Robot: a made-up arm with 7 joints.
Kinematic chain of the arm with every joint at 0, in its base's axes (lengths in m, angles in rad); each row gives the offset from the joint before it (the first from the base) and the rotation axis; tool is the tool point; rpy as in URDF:
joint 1: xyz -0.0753 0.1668 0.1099 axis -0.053 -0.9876 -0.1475
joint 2: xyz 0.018 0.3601 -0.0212 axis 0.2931 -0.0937 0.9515
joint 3: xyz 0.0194 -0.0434 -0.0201 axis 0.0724 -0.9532 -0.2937
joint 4: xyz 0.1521 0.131 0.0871 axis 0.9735 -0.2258 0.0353
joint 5: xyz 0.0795 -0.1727 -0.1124 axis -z
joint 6: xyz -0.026 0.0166 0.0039 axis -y
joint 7: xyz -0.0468 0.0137 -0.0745 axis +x
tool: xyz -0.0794 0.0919 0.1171 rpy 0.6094 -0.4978 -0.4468
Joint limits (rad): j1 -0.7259..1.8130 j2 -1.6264..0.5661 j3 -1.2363..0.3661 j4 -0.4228..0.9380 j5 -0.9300..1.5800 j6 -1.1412..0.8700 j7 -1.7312..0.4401
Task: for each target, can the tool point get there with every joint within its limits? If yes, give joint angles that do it. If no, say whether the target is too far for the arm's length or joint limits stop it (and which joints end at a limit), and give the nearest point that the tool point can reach.
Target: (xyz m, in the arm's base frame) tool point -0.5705 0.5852 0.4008
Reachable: no: joint limits stop it (at a limit: joint 1, joint 2, joint 3, joint 4, joint 7) | nearest point -0.4478 0.6077 0.1913 | short by 0.244 m
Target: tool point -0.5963 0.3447 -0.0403
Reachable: no: joint limits stop it (at a limit: joint 1, joint 2, joint 5, joint 6) | nearest point -0.5264 0.3679 -0.0327 | short by 0.074 m
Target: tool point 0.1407 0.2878 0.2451
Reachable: yes | joints 1.0576 -1.2821 -0.2706 -0.1271 0.7875 -0.4562 -0.4320
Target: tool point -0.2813 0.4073 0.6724
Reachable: no: joint limits stop it (at a limit: joint 1, joint 3, joint 4, joint 5) | nearest point -0.2217 0.4149 0.6189 | short by 0.080 m
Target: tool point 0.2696 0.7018 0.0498
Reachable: yes | joints 0.0484 0.2607 -0.1365 -0.1639 1.3841 0.0106 -0.1994
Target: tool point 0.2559 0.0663 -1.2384
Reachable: no: too far | nearest point 0.0734 0.3440 -0.4149 | short by 0.888 m
